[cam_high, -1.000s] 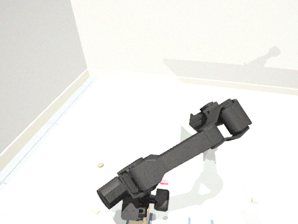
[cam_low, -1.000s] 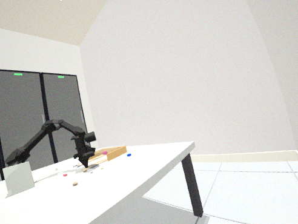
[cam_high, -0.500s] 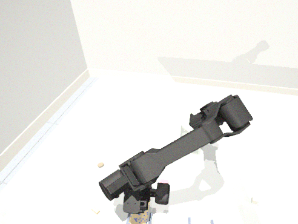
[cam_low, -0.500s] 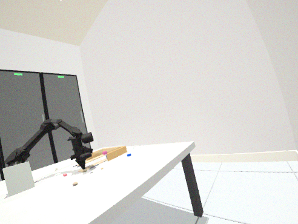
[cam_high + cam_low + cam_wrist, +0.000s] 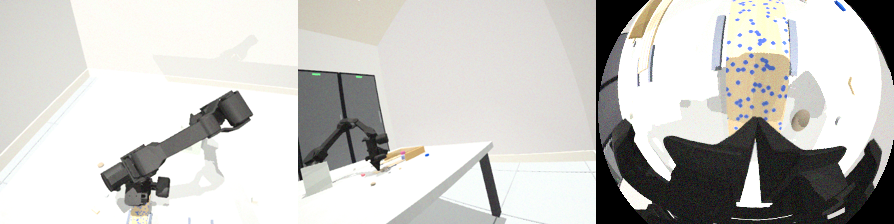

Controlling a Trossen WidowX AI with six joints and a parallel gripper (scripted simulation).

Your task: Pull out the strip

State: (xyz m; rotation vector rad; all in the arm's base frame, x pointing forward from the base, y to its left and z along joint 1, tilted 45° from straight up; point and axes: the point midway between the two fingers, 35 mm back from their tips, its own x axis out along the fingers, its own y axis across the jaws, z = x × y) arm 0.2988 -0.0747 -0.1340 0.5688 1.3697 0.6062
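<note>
The labelled cube is 200 mm ahead of my gripper tip, 20 mm to the left of it and 20 mm above it. The rest, counted from my gripper tip: blue block (280 mm ahead, 150 mm to the right).
</note>
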